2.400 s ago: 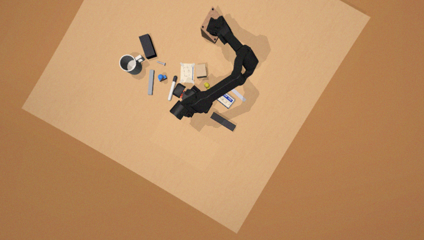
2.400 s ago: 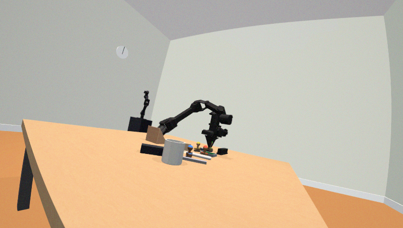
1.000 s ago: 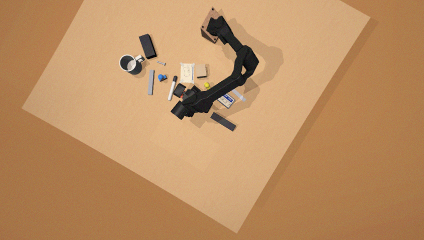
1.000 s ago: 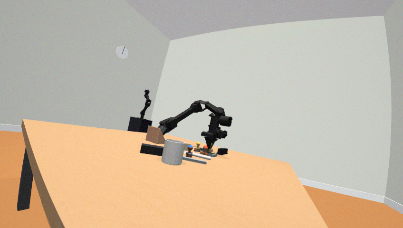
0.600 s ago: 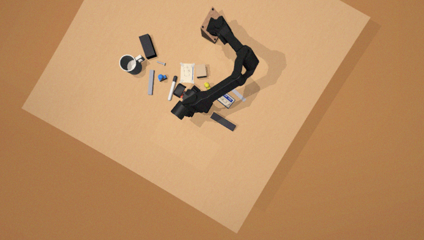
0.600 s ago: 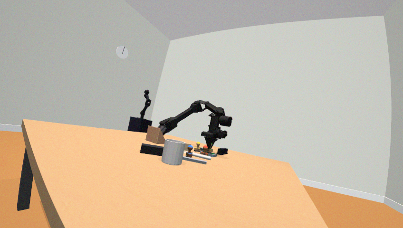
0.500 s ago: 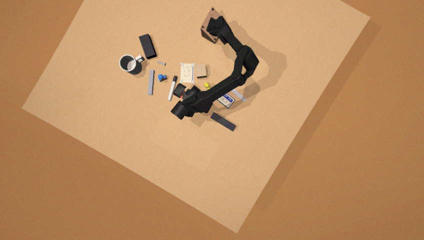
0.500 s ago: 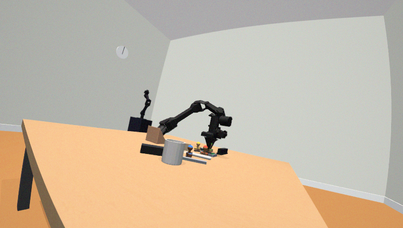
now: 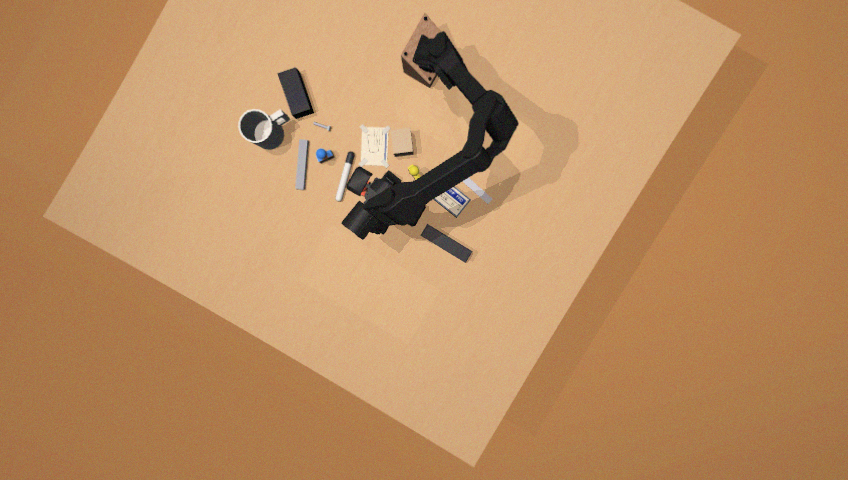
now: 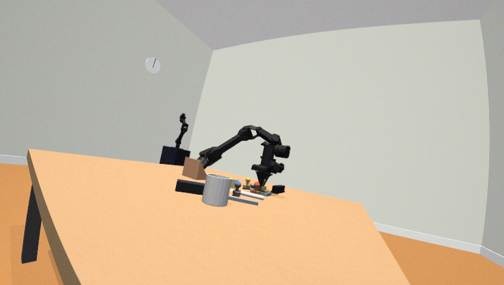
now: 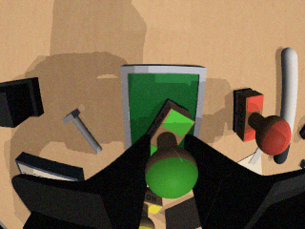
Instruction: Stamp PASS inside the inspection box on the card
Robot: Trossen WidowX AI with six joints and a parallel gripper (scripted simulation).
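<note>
My gripper tip is now right at the green-knobbed stamp. Round my gripper tip: yellow stamp 90 mm behind, 30 mm to the left, 20 mm below; green ink pad 30 mm below; red stamp 70 mm to the right, 20 mm below.
</note>
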